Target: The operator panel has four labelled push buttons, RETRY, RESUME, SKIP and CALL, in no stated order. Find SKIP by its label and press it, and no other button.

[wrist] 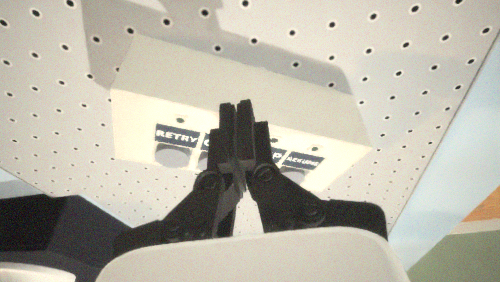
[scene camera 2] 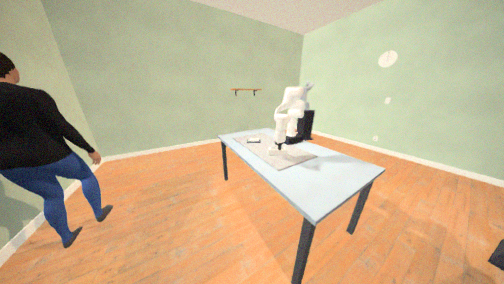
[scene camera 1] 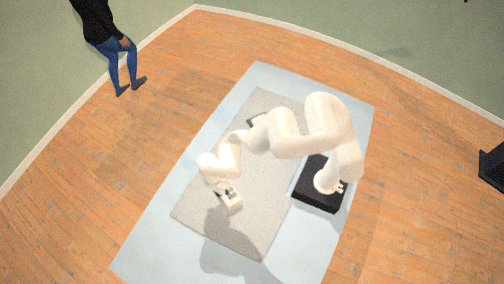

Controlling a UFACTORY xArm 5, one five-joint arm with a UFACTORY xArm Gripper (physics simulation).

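Places are measured from the arm's base along level axes (x ahead, y left, z up), in centimetres.
Pixels of known places: gripper, fingertip midpoint: [wrist: 240, 119] [scene camera 2: 279, 149] [scene camera 1: 219, 194]; arm's base, origin of the base link: [wrist: 33, 271] [scene camera 2: 290, 135] [scene camera 1: 326, 182].
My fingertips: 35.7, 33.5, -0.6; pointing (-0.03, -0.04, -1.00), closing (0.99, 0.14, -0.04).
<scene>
Ahead of a thing's pixels: the offset from my fingertips to its top centre, as dx, dy, dz. "spot": to the spot under its first point. Level surfaces: height alone.
The cream operator panel @[-0.2, -4.1, -0.3] [scene camera 1: 233, 202] [scene camera 2: 272, 150] [wrist: 131, 112] sits on the grey perforated board. In the wrist view, the RETRY label @[spot: -4.2, -2.0, -0.6] [wrist: 176, 136] and its round grey button @[-5.0, -4.1, -0.3] [wrist: 171, 156] are at the left. The CALL label @[spot: -2.5, -2.7, -0.6] [wrist: 205, 142] shows its first letter beside the fingers, with part of its button @[-2.3, -5.2, -0.3] [wrist: 202, 161]. The SKIP label @[spot: +2.4, -4.6, -0.6] [wrist: 279, 156] shows its last letter right of the fingers; its button is hidden behind them. The RESUME label @[spot: +4.2, -5.2, -0.6] [wrist: 303, 160] and button @[+3.3, -7.4, -0.3] [wrist: 294, 175] are at the right. My gripper [wrist: 240, 119] is shut and empty, over the panel's middle; contact cannot be told.
A small dark-edged tray-like object @[+8.4, -45.1, -3.3] [scene camera 1: 256, 119] [scene camera 2: 254, 140] lies farther along the perforated board @[dz -5.9] [scene camera 1: 187, 212] [scene camera 2: 295, 161] on the light blue table @[dz -7.2] [scene camera 1: 145, 237] [scene camera 2: 330, 190]. The arm's black base [scene camera 1: 320, 202] is beside the board. A person [scene camera 1: 97, 22] [scene camera 2: 37, 130] stands away from the table.
</scene>
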